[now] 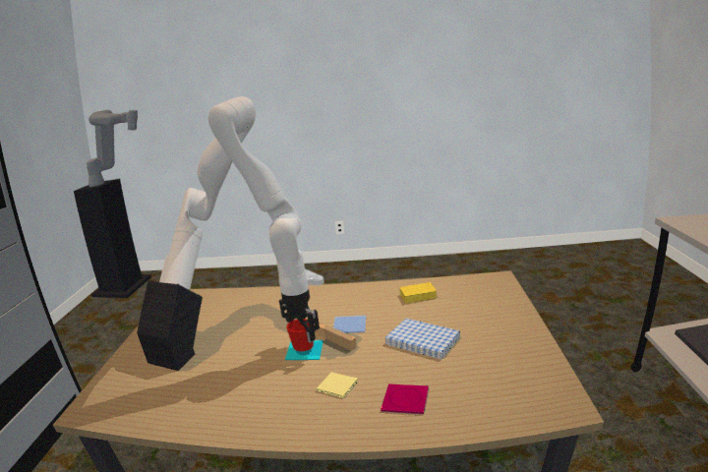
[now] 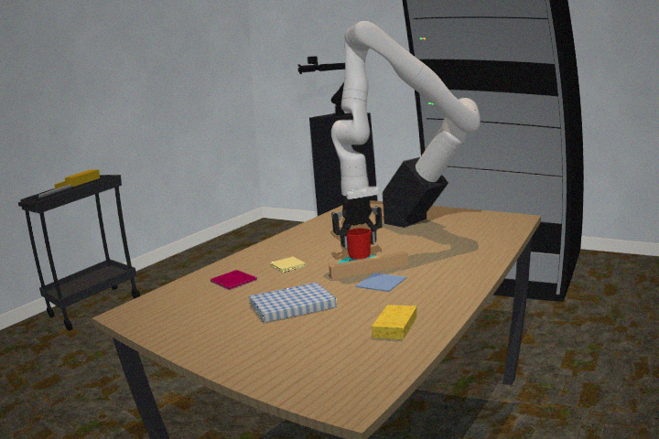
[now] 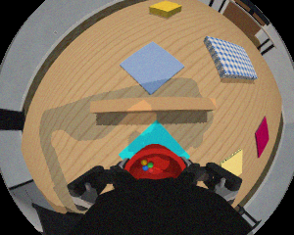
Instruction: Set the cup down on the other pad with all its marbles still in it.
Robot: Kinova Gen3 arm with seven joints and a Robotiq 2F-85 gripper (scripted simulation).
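The red cup is 20 mm below my hand. Also, from my hand: wooden rail 60 mm ahead, 70 mm to the left, 50 mm below.
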